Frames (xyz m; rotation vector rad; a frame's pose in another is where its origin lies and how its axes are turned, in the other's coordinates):
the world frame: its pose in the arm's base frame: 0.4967 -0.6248 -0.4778 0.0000 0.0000 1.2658
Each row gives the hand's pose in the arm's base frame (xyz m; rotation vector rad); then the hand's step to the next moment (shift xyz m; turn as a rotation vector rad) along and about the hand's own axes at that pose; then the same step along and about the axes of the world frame.
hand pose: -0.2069 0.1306 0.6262 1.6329 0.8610 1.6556
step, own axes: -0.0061 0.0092 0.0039 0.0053 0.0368 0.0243
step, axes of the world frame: -0.0086 -0.0069 0.0041 -0.0085 -0.0280 0.0334
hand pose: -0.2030 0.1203 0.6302 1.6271 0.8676 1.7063
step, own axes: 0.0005 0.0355 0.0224 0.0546 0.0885 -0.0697
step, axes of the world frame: -0.0120 -0.0274 0.0295 -0.0326 0.0651 0.1018
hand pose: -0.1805 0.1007 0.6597 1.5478 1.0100 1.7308
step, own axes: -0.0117 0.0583 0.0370 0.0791 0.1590 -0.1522
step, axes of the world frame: -0.0213 -0.0500 0.0442 -0.0847 0.1340 0.1720
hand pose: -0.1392 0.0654 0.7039 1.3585 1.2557 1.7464
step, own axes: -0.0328 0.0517 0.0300 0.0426 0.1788 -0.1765
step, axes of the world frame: -0.0238 -0.0530 0.0357 -0.1325 0.1294 0.1751
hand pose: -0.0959 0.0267 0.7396 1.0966 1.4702 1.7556
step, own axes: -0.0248 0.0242 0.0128 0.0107 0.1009 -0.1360
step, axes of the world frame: -0.0116 -0.0296 0.0188 -0.1100 0.0885 0.0941
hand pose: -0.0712 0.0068 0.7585 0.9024 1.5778 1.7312
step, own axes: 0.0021 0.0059 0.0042 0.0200 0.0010 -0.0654
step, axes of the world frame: 0.0041 -0.0011 0.0063 -0.0397 0.0557 -0.0009
